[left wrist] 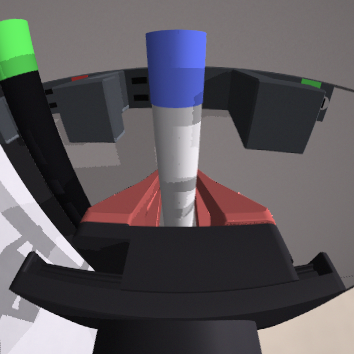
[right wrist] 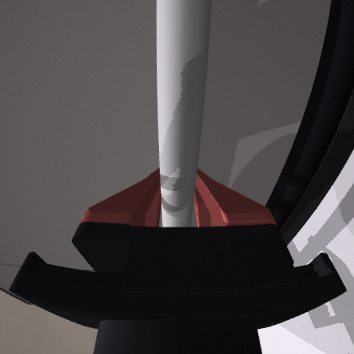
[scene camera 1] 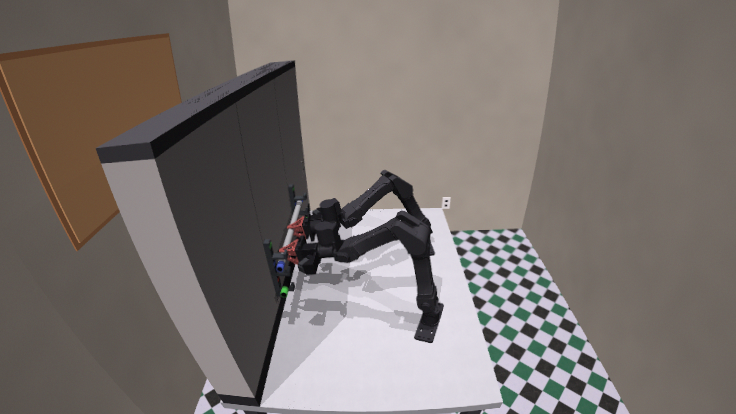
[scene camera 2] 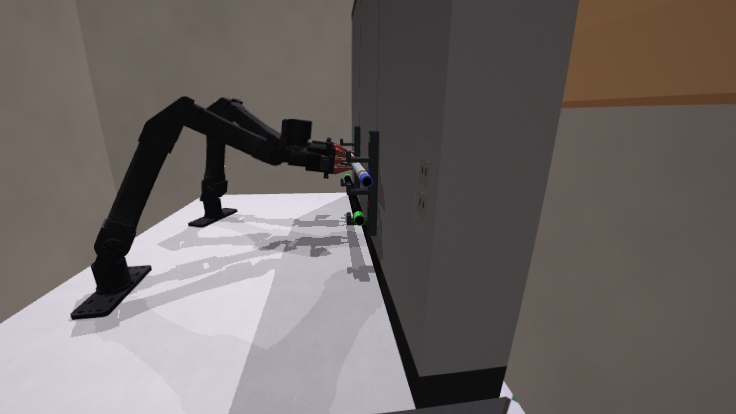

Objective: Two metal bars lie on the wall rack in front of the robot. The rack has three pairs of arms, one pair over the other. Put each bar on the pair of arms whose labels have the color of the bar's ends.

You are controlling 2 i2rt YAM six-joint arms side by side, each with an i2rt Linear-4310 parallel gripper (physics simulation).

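Frame: origin at the left arm's base, x down, y back, z left, level; millimetres.
Seen in the pictures: left gripper, fingertip midpoint: [left wrist: 177, 175]; right gripper, fingertip midpoint: [right wrist: 177, 174] [scene camera 1: 288, 230]; left arm's base, origin of the base link: [scene camera 1: 429, 321] [scene camera 2: 214, 218]; right arm's base, origin of the base link: [scene camera 2: 117, 290].
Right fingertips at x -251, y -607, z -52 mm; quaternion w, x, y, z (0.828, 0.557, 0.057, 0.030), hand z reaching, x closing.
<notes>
Offsets run from my right fingertips to a thing's top centre. "spot": to the spot under its first point. Level surfaces: height alone.
A pale grey bar with blue ends @[dx -17, dy +11, dz -8 mm] [scene camera 1: 294, 218] [scene camera 2: 358, 168] [left wrist: 177, 135] [right wrist: 182, 100] is held level, close to the wall rack [scene camera 1: 268, 252] [scene camera 2: 374, 205]. My left gripper [scene camera 1: 288, 250] [left wrist: 177, 175] is shut on it near one blue end. My right gripper [scene camera 1: 294, 227] [right wrist: 177, 174] is shut on it farther along. In scene camera 2 its near end is between the top arm and the middle arm. A black bar with green ends @[dx +82, dy +26, dz +9 mm] [scene camera 1: 284, 291] [scene camera 2: 358, 218] [left wrist: 47, 135] lies on the lowest arms. A green label [scene camera 2: 369, 138] [left wrist: 311, 83] is by the top arm; a red label @[spot: dx +66, dy +79, dz +214 mm] [left wrist: 79, 78] is lower. No blue label shows.
The dark panel wall [scene camera 1: 205, 205] [scene camera 2: 406, 257] stands directly behind the rack. The white table @[dx +251 mm] [scene camera 1: 370, 370] [scene camera 2: 180, 370] lies below both arms. The two grippers are close together along the bar. Rack arms [left wrist: 90, 112] [left wrist: 280, 120] flank the blue end in the left wrist view.
</notes>
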